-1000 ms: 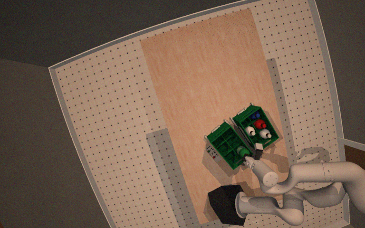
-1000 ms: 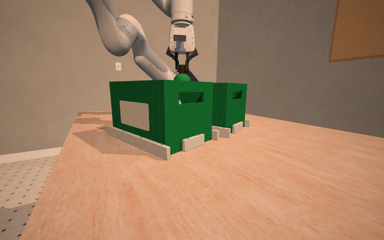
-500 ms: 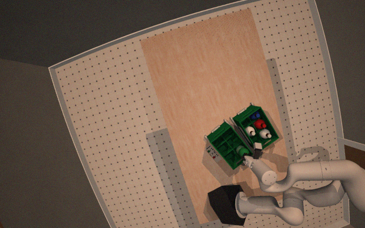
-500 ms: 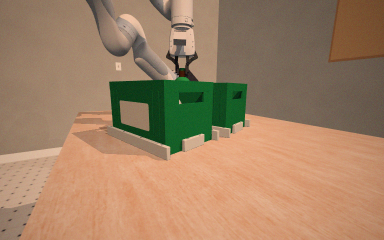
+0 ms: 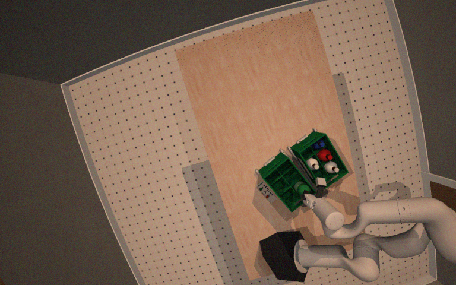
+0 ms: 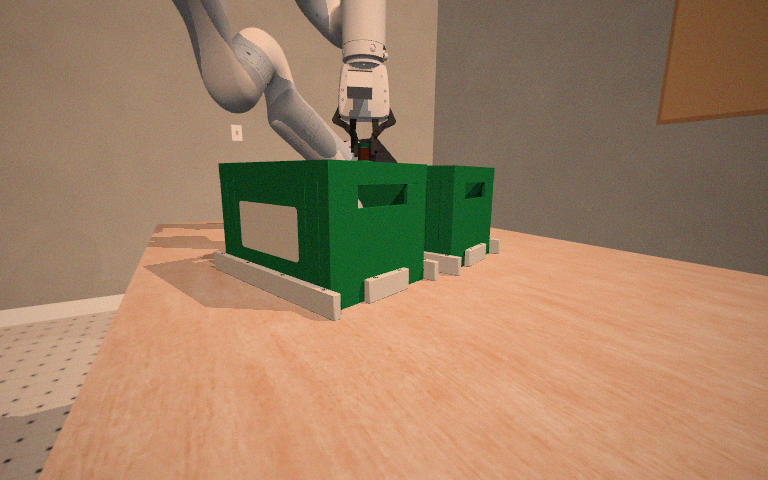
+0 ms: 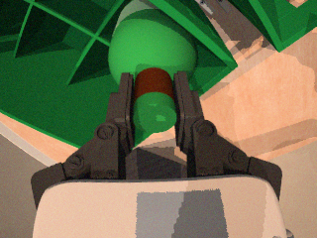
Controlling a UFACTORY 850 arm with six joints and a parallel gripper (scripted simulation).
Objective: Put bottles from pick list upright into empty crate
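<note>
Now: the green bottle 7 cm below my hand. From my hand the other things lie so: red bottle (12 cm ahead, 21 cm to the right, 13 cm below); then pick list (2 cm ahead, 20 cm to the left, 21 cm below); then blue bottle (21 cm ahead, 19 cm to the right, 13 cm below).
</note>
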